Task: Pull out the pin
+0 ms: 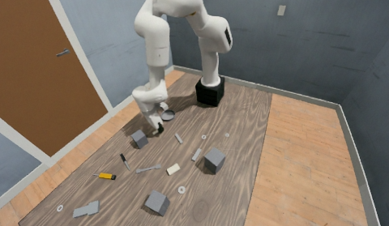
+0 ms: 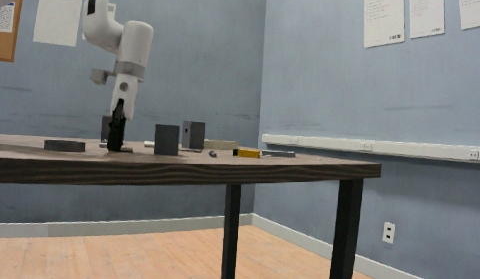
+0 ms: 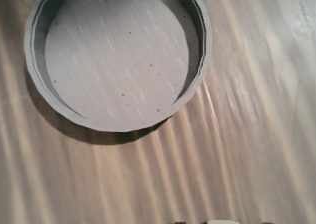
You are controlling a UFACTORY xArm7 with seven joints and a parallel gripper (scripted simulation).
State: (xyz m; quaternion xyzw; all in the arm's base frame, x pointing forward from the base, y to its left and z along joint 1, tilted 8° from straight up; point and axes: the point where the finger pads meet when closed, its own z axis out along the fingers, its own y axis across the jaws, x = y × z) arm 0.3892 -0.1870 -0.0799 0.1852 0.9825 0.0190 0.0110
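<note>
My hand is 1 cm short of the cream pin and 2 cm above it. Also, from my hand: round dish: 12 cm behind, 1 cm to the right, 1 cm below; grey block: 11 cm ahead, 4 cm to the right, 1 cm above; short bar: 1 cm ahead, 14 cm to the left, 2 cm below.
</note>
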